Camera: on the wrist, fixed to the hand. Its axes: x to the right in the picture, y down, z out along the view.
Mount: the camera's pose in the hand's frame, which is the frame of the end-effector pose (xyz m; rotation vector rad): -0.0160 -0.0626 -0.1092 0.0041 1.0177 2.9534
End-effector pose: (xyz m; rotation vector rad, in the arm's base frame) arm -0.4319 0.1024 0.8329 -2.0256 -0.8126 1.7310
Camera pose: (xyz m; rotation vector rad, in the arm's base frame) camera -0.3388 0.1514 0.9038 1.1621 -1.7855 0.1461
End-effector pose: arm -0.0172 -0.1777 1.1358 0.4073 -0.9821 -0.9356
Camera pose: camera 0.0413 -0.2110 1.0282 -0.6690 0.1557 1.8290
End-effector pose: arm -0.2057 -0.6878 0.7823 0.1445 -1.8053 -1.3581
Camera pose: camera -0.1454 -0.7846 0.7267 -1.1015 0.1675 0.9099
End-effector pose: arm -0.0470 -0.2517 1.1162 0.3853 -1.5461 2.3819
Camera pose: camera -0.0170 -0.1285 1.1202 1.7875 0.1963 -0.4200
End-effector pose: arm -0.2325 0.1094 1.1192 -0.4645 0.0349 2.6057
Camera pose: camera -0.1550 0.1453 1.0253 0.6200 -0.5000 -0.3812
